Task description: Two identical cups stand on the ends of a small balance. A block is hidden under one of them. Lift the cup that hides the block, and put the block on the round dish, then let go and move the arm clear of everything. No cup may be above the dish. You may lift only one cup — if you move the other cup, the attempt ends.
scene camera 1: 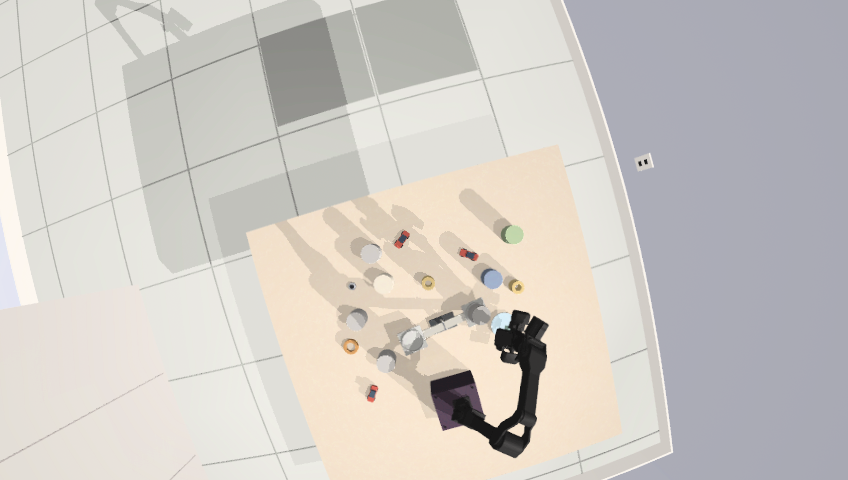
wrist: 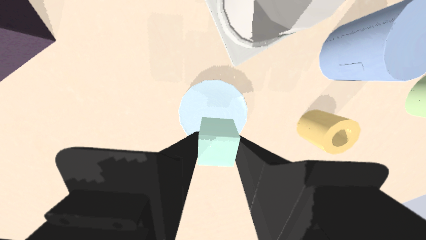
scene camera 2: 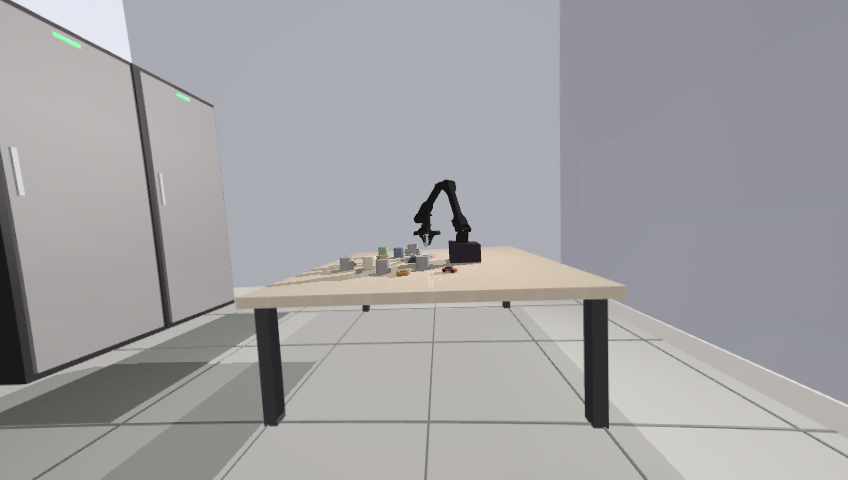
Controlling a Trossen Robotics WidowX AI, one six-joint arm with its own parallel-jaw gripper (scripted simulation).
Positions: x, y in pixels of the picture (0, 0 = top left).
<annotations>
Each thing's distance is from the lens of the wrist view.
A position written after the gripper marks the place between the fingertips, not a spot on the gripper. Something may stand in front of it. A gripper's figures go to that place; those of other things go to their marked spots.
gripper (wrist: 216, 137): 11 cm
mint-green block (wrist: 218, 140): 8 cm
yellow spool (wrist: 334, 134): 24 cm
pale blue round dish (wrist: 210, 98): 16 cm
The marked spots on the mint-green block and the pale blue round dish are 9 cm apart.
</annotations>
